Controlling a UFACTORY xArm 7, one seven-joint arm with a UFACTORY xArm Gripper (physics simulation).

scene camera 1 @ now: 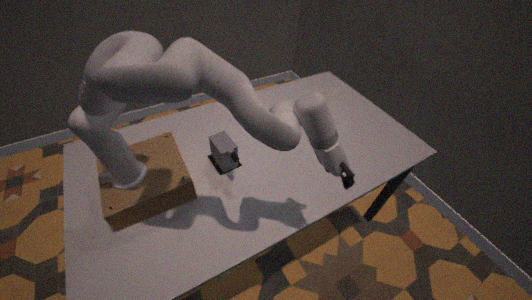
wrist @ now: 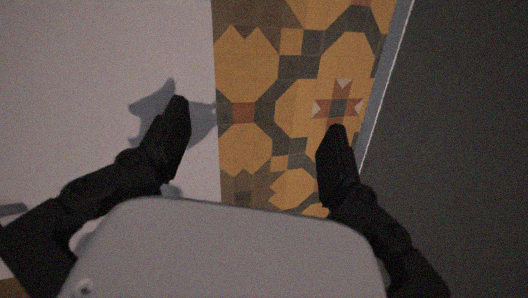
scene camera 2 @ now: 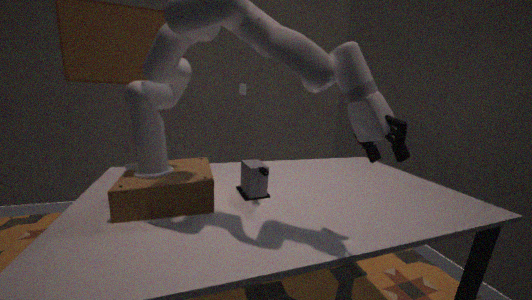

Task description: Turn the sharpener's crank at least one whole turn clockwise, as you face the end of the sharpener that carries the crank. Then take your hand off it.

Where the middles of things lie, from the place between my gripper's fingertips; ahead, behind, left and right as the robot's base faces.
Labels:
My hand is 230 mm past the sharpener [scene camera 2: 250, 190], 390 mm to the right of it and 190 mm above it.

